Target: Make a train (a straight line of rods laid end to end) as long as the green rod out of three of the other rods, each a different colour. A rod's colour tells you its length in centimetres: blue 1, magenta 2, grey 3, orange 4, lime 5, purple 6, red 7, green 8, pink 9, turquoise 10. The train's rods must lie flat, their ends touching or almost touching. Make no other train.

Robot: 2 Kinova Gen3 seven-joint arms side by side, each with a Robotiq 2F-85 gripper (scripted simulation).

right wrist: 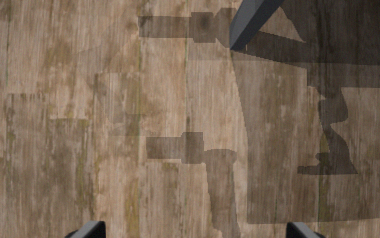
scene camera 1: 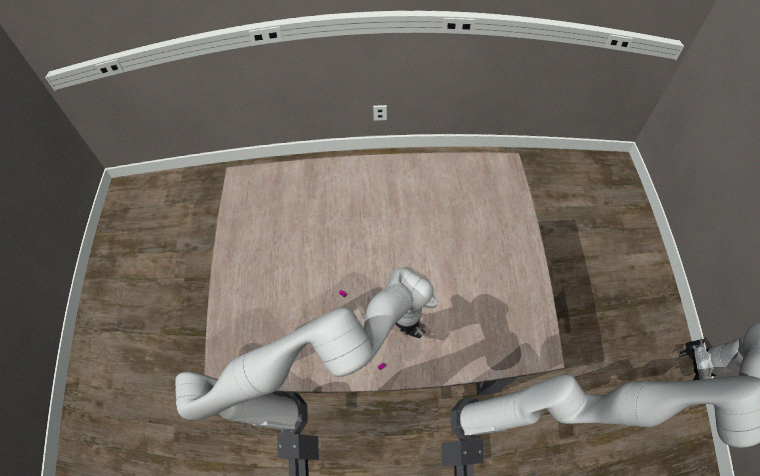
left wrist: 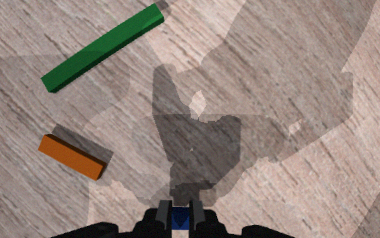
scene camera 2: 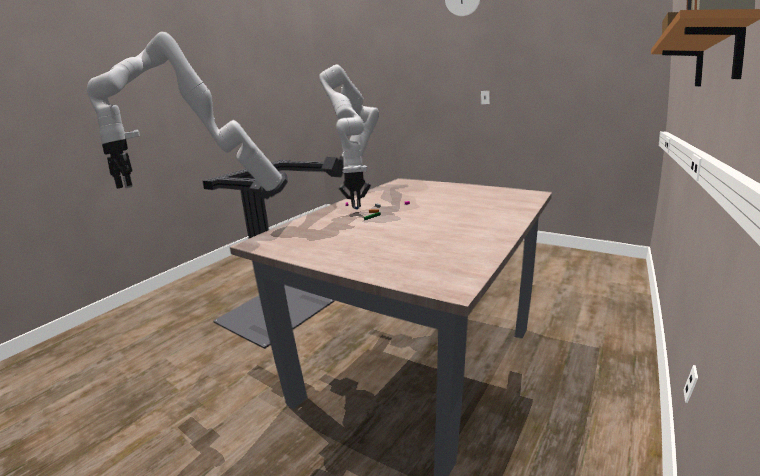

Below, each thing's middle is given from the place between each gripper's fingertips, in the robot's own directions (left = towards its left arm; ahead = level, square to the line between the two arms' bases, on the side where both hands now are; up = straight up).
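From my left hand, I find the orange rod (left wrist: 71, 156) 3 cm to the left, 7 cm ahead and 3 cm below. The green rod (left wrist: 131, 29) is 3 cm to the right of my left hand, 10 cm ahead of it and 3 cm below it.
Counted from my right hand (scene camera 2: 124, 187), the orange rod is 83 cm to the left, 31 cm ahead and 28 cm below. The green rod is 78 cm to the left of my right hand, 34 cm ahead of it and, here too, 28 cm below it.
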